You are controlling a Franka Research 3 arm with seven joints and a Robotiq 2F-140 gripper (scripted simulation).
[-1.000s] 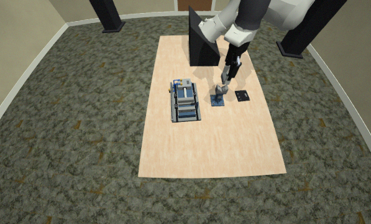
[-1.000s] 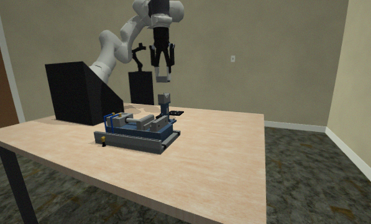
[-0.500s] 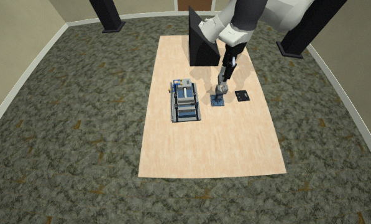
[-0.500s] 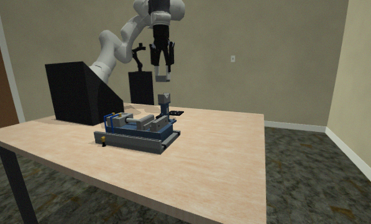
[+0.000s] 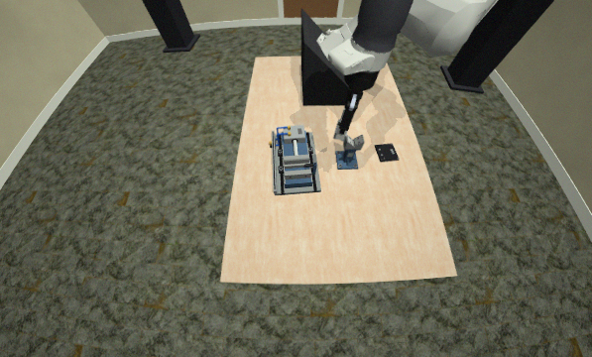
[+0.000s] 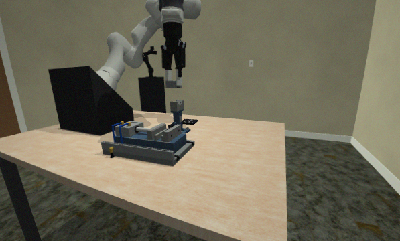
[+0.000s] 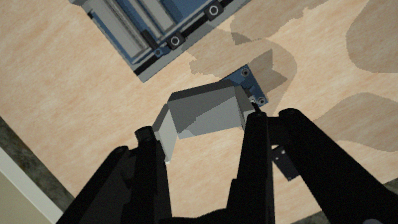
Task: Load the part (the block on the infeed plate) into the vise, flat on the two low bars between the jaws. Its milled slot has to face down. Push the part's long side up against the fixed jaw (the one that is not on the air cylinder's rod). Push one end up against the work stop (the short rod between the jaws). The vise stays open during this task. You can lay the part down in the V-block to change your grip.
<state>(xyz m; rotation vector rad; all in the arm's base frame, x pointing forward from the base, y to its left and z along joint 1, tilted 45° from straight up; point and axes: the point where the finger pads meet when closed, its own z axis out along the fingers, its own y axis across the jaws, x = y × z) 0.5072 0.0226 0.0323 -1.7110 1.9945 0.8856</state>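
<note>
My hand is 190 mm above the fixed jaw, 140 mm to the left of it and 90 mm short of it. Round my hand: grey part (30 mm below); then work stop (180 mm below, 100 mm to the right, 50 mm ahead); then moving jaw (190 mm below, 150 mm to the right, 30 mm ahead).
</note>
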